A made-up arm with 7 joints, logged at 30 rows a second.
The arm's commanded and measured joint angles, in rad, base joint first. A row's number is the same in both.
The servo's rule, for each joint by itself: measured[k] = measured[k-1] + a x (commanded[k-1-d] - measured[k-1]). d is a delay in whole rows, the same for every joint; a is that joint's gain. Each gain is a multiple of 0.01, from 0.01 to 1. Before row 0 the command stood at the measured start. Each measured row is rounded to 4 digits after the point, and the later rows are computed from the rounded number. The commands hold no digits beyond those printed.
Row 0, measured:
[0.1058, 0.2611, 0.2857, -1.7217, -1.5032, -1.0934, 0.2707]
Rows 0 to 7, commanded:
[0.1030, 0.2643, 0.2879, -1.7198, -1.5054, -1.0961, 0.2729]
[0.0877, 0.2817, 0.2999, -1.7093, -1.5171, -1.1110, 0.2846]
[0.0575, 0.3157, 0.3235, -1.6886, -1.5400, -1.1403, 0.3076]
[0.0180, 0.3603, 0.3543, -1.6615, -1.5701, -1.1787, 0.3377]
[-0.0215, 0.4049, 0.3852, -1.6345, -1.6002, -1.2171, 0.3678]
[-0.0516, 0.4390, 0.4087, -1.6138, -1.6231, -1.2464, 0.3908]
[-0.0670, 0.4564, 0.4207, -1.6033, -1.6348, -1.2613, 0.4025]
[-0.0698, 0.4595, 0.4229, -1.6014, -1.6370, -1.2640, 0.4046]
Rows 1 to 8, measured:
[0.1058, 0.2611, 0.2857, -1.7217, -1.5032, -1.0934, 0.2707]
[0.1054, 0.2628, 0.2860, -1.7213, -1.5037, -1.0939, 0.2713]
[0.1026, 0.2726, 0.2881, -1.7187, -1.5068, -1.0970, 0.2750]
[0.0954, 0.2950, 0.2934, -1.7121, -1.5144, -1.1048, 0.2841]
[0.0830, 0.3290, 0.3025, -1.7010, -1.5272, -1.1181, 0.2991]
[0.0663, 0.3685, 0.3149, -1.6864, -1.5440, -1.1359, 0.3183]
[0.0474, 0.4052, 0.3290, -1.6704, -1.5622, -1.1558, 0.3386]
[0.0291, 0.4318, 0.3428, -1.6556, -1.5789, -1.1748, 0.3565]
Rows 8 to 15, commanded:
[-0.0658, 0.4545, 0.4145, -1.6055, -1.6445, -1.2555, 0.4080]
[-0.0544, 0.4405, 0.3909, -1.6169, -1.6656, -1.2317, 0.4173]
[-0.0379, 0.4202, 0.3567, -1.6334, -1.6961, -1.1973, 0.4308]
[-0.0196, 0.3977, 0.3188, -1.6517, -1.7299, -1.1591, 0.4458]
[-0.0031, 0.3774, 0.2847, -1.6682, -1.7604, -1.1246, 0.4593]
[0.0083, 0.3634, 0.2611, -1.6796, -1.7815, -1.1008, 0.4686]
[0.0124, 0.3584, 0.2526, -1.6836, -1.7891, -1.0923, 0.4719]
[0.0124, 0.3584, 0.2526, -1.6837, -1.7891, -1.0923, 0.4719]
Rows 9 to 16, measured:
[0.0133, 0.4462, 0.3548, -1.6437, -1.5923, -1.1909, 0.3700]
[0.0006, 0.4505, 0.3638, -1.6353, -1.6043, -1.2025, 0.3806]
[-0.0082, 0.4453, 0.3679, -1.6313, -1.6184, -1.2078, 0.3909]
[-0.0130, 0.4322, 0.3662, -1.6318, -1.6363, -1.2059, 0.4021]
[-0.0141, 0.4143, 0.3591, -1.6362, -1.6578, -1.1975, 0.4143]
[-0.0123, 0.3951, 0.3479, -1.6432, -1.6814, -1.1844, 0.4269]
[-0.0090, 0.3786, 0.3349, -1.6512, -1.7044, -1.1694, 0.4386]
[-0.0056, 0.3681, 0.3226, -1.6583, -1.7239, -1.1555, 0.4479]

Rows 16 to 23, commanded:
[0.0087, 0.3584, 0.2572, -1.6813, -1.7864, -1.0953, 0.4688]
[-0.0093, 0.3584, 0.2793, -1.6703, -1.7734, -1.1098, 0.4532]
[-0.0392, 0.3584, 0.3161, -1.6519, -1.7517, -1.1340, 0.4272]
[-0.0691, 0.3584, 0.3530, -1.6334, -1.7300, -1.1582, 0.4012]
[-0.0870, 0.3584, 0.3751, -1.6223, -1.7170, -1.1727, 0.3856]
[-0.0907, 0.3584, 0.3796, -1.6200, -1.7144, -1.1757, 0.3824]
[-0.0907, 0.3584, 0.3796, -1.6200, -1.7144, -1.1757, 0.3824]
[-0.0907, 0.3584, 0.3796, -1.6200, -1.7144, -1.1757, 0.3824]
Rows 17 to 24, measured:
[-0.0027, 0.3631, 0.3121, -1.6639, -1.7389, -1.1441, 0.4546]
[-0.0009, 0.3607, 0.3039, -1.6677, -1.7498, -1.1353, 0.4586]
[-0.0022, 0.3595, 0.3002, -1.6683, -1.7552, -1.1307, 0.4571]
[-0.0081, 0.3589, 0.3026, -1.6647, -1.7544, -1.1313, 0.4487]
[-0.0179, 0.3586, 0.3102, -1.6578, -1.7488, -1.1361, 0.4354]
[-0.0290, 0.3585, 0.3199, -1.6500, -1.7415, -1.1427, 0.4215]
[-0.0389, 0.3584, 0.3289, -1.6434, -1.7353, -1.1486, 0.4106]
[-0.0472, 0.3584, 0.3365, -1.6383, -1.7305, -1.1535, 0.4027]

